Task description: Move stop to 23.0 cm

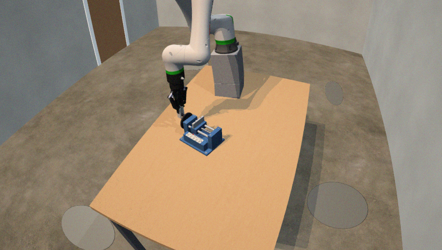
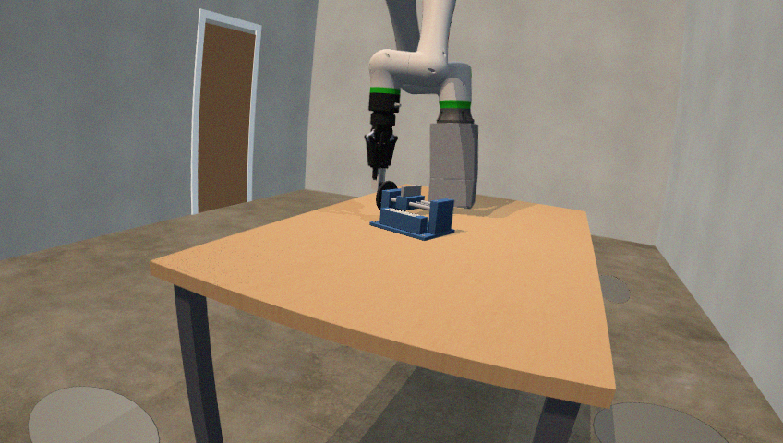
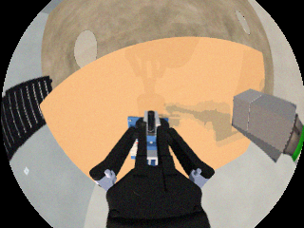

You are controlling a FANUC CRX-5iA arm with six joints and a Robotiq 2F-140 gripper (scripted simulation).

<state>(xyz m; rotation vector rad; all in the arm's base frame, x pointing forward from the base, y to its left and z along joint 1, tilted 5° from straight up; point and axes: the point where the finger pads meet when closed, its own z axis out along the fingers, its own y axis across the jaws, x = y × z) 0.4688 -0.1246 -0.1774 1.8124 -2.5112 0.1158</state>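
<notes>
Now: the black handwheel 2 cm to the left of my hand and 2 cm below it. From my hand the other things lie so: grey stop plate: 12 cm to the left, 4 cm ahead, 3 cm below.
</notes>
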